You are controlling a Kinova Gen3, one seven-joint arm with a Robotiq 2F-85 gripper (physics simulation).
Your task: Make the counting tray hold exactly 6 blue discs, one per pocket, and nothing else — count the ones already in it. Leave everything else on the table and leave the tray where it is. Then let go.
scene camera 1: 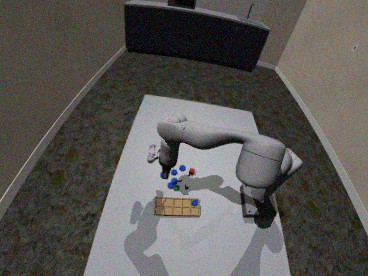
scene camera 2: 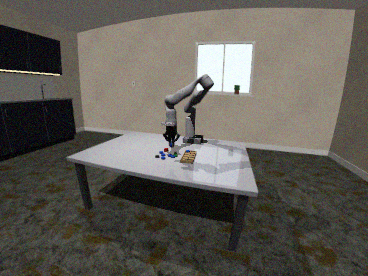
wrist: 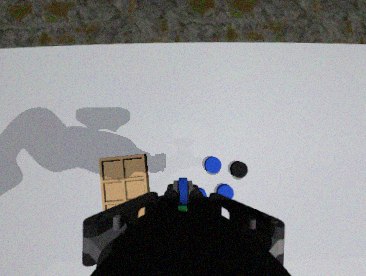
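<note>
The tan counting tray (scene camera 1: 178, 207) (scene camera 2: 188, 157) (wrist: 148, 175) lies on the table. One blue disc (scene camera 1: 195, 202) (scene camera 2: 188, 151) sits in its end pocket nearest the robot base; the other pockets look bare in scene camera 1. My gripper (scene camera 2: 171, 143) (wrist: 182, 187) is shut on a blue disc (wrist: 183, 190), held on edge above the table beside the tray. Several blue discs lie loose, among them one disc (scene camera 1: 182, 168), another disc (scene camera 1: 174, 172) and a third disc (wrist: 212, 165). The gripper hides much of the tray and the discs in the wrist view.
A green disc (scene camera 1: 176, 188) (scene camera 2: 175, 154) lies close to two blue ones, between them and the tray. A black disc (scene camera 2: 157, 156) (wrist: 238, 169) lies at the group's far side. A red cube (scene camera 1: 192, 171) (scene camera 2: 166, 149) stands nearby. The table edge runs beyond the discs.
</note>
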